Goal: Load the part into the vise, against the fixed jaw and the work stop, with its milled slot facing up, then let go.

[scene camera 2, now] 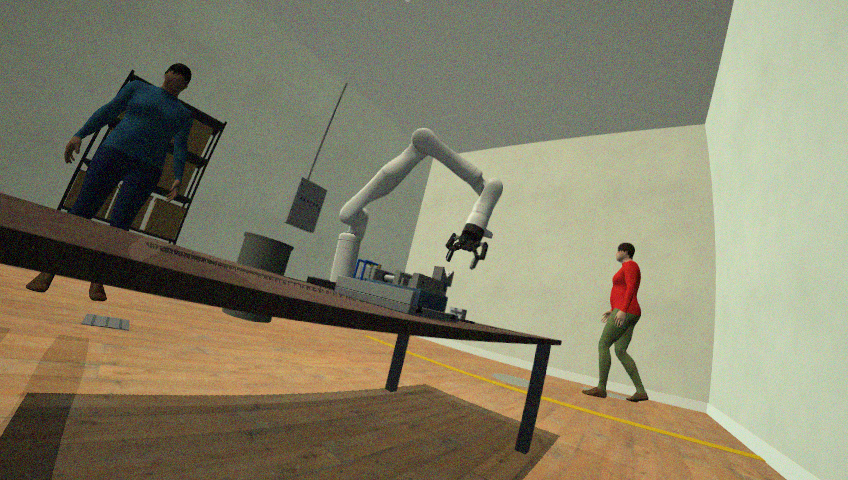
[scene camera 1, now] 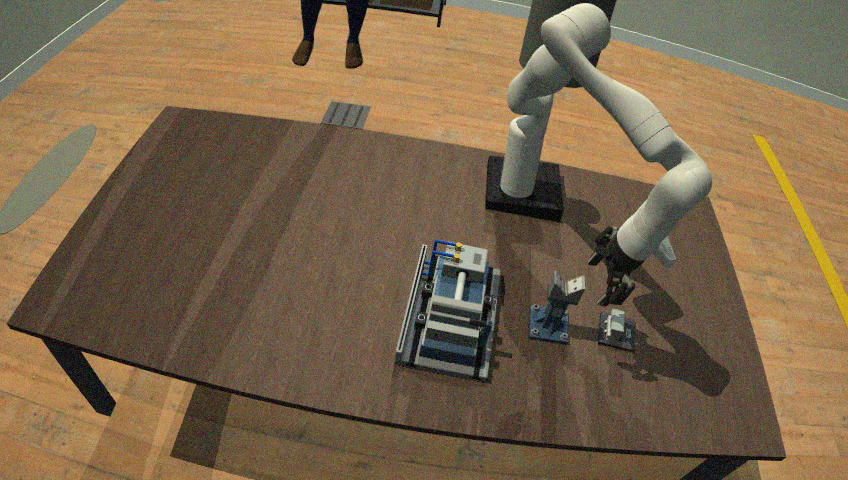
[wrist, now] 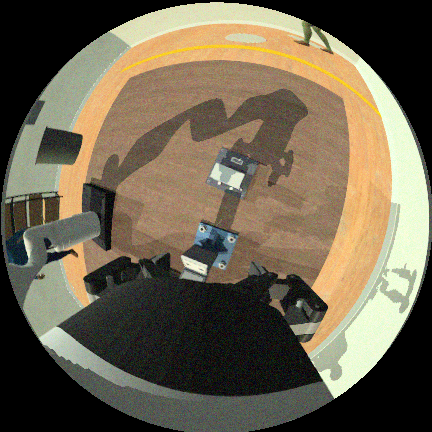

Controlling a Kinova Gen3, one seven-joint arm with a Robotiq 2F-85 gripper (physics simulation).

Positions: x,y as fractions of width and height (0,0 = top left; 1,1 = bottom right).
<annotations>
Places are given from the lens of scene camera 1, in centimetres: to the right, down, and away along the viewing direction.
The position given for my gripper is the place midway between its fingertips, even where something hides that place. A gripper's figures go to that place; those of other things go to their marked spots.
my gripper (scene camera 1: 0.70,0.59): 34, 9, 107
holder plate (scene camera 1: 0.74,0.72): 46, 24, 120
</annotations>
